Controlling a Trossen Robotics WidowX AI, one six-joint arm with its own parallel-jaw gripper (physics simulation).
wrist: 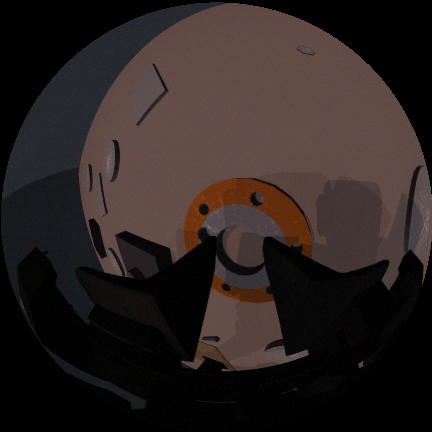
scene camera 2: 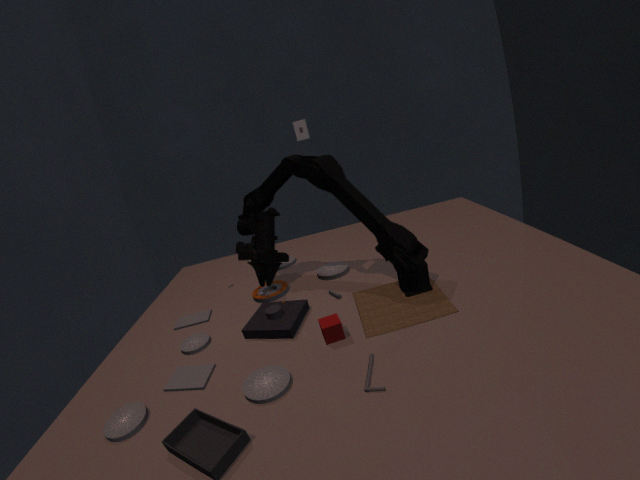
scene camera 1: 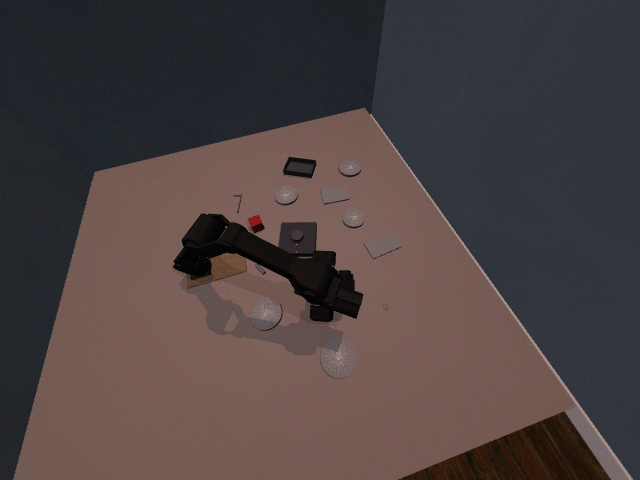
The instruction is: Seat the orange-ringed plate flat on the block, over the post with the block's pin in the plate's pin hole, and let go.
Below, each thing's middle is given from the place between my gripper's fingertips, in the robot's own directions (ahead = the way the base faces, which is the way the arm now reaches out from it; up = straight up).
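Offsets from my hand: orange-ringed plate [wrist: 232,201], 10 mm to the left of it, 10 mm behind it and 20 mm below it; black tray [scene camera 2: 200,439], 520 mm to the left of it, 40 mm ahead of it and 10 mm below it. Going by their middles, the orange-ringed plate is the nearest to my hand of the things named here.
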